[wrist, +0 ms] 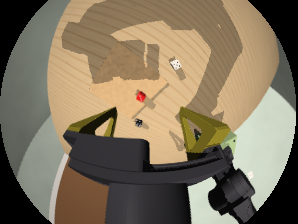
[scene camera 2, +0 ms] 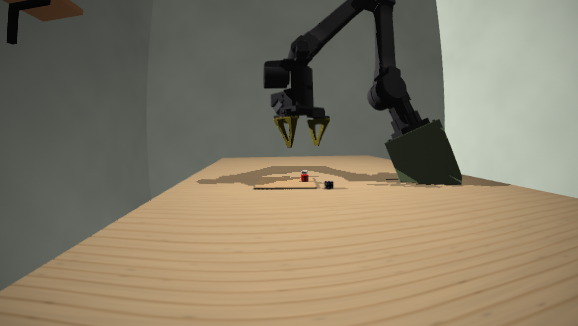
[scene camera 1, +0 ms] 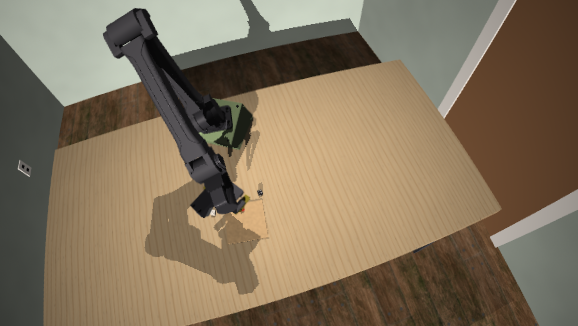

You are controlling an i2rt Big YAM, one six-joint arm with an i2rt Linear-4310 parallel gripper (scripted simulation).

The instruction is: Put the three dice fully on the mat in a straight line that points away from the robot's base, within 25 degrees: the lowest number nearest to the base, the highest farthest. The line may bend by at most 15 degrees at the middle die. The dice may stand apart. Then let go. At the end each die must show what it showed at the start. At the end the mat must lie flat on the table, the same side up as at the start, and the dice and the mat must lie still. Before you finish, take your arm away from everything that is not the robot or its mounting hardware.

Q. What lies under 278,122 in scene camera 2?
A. My gripper.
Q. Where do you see a tan mat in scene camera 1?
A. At 248,225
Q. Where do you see a tan mat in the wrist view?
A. At 123,74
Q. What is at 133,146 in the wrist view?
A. My gripper.
